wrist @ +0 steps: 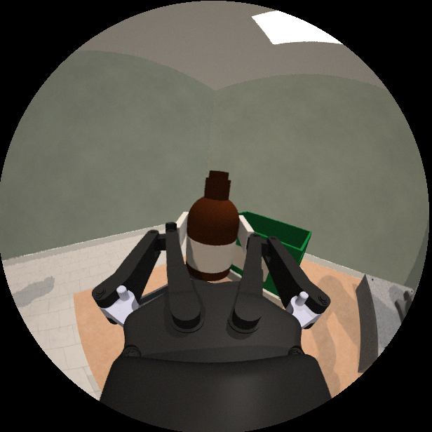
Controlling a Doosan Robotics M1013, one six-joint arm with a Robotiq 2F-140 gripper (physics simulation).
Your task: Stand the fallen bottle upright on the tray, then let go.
Labels:
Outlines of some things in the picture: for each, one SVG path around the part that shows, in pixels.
My gripper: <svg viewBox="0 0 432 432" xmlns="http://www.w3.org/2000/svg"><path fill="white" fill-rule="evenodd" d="M91 292L109 323L121 325L124 334L123 350L109 369L99 401L128 417L175 431L242 432L288 421L313 410L331 398L318 361L304 353L301 346L302 329L311 328L330 304L330 297L309 280L276 236L261 238L243 215L238 215L237 233L241 248L246 253L241 281L211 283L189 278L181 251L187 234L188 212L182 212L176 222L165 223L166 233L158 234L156 229L147 231L114 274L95 286ZM261 255L285 309L262 295ZM166 250L168 291L138 308L137 302L161 250Z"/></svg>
A brown bottle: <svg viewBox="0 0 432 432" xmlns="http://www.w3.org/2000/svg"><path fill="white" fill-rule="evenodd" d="M209 170L208 177L205 177L204 194L191 205L187 215L185 264L187 265L188 273L194 276L194 278L202 281L217 281L229 274L238 233L239 216L234 203L228 199L231 180L228 180L229 173Z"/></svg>

